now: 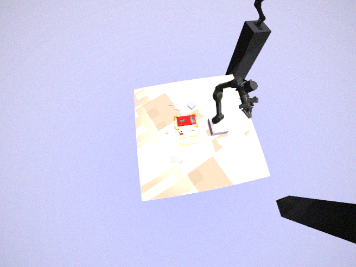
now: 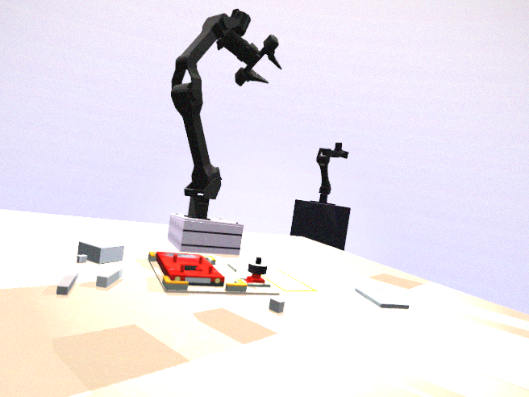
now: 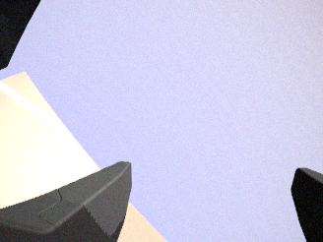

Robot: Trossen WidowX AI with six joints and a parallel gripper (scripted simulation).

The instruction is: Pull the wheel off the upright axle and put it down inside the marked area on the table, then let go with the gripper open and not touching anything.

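Now: the wheel 420 mm ahead of my gripper tip, 200 mm to the right of it and 540 mm below it.
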